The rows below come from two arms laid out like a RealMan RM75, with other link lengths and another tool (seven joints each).
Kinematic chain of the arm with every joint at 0, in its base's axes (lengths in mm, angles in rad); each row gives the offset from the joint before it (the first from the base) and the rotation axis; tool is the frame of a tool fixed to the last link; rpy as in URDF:
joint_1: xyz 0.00 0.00 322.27 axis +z
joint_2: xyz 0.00 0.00 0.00 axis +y
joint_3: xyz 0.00 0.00 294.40 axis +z
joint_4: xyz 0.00 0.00 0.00 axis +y
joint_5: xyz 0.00 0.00 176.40 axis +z
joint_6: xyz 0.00 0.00 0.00 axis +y
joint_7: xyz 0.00 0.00 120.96 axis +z
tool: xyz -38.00 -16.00 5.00 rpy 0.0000 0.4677 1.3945
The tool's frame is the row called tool.
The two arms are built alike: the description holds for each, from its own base.
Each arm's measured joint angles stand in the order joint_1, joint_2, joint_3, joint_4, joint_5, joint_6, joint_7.
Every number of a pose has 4 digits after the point.
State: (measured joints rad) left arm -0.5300 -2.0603 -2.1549 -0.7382 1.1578 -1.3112 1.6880; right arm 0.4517 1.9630 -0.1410 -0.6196 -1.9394 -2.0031 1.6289
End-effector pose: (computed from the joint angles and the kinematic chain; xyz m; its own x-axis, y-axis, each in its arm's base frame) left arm -0.2385 0.3757 0.0995 0.2671 -0.9517 0.1514 -0.3180 -0.2354 -0.9184; right arm 0.3037 0.2987 0.2150 -0.1954 -0.9705 0.1410 -0.4809 0.2201 0.8487
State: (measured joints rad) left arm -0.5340 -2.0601 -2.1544 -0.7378 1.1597 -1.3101 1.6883; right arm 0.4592 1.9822 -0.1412 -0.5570 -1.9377 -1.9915 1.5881
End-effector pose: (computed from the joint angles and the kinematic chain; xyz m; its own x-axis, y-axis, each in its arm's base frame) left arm -0.2373 0.3766 0.0992 0.2645 -0.9524 0.1515 -0.3210 -0.2351 -0.9175; right arm 0.3006 0.2997 0.1995 -0.1784 -0.9717 0.1546 -0.4427 0.2196 0.8694
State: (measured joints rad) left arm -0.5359 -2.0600 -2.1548 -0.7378 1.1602 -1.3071 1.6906; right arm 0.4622 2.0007 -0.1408 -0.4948 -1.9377 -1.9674 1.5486
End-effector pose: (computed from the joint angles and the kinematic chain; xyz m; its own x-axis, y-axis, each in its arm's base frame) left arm -0.2369 0.3774 0.0994 0.2649 -0.9528 0.1482 -0.3231 -0.2325 -0.9174; right arm 0.2995 0.2999 0.1840 -0.1791 -0.9700 0.1645 -0.4050 0.2251 0.8862
